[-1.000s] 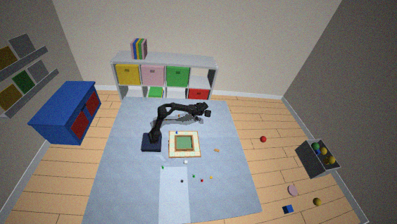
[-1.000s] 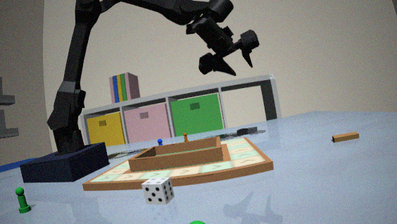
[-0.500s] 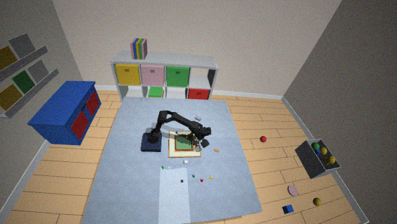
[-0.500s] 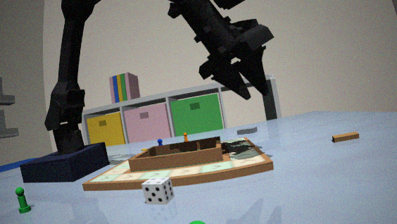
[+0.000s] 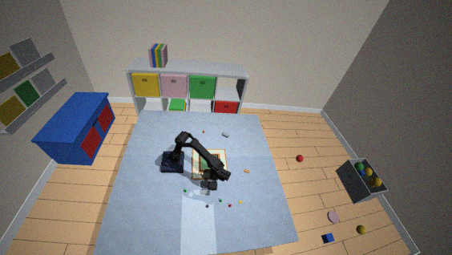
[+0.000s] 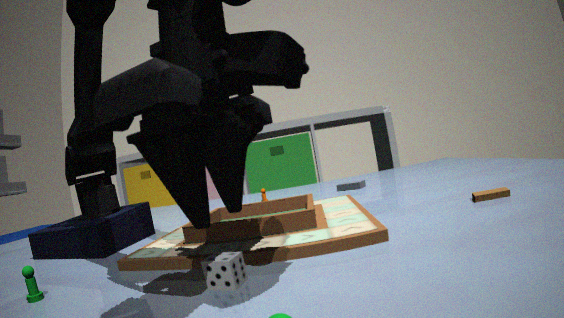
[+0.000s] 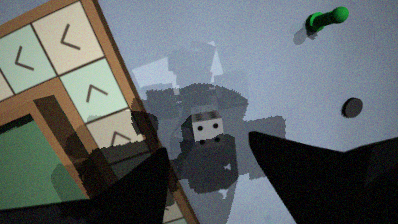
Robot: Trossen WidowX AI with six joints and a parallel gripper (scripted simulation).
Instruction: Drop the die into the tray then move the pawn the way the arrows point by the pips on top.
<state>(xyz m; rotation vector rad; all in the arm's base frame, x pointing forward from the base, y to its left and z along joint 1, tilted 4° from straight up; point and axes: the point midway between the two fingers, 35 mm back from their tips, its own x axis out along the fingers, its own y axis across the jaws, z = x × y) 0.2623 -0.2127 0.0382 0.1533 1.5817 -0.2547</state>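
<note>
My gripper tip is now 10 mm past the white die and 40 mm above it. Also, from my gripper tip: green tray floor: 10 mm ahead, 190 mm to the left, 50 mm below; then blue pawn: 50 mm behind, 310 mm to the left, 30 mm below; then wooden block: 300 mm ahead, 80 mm to the left, 50 mm below.
</note>
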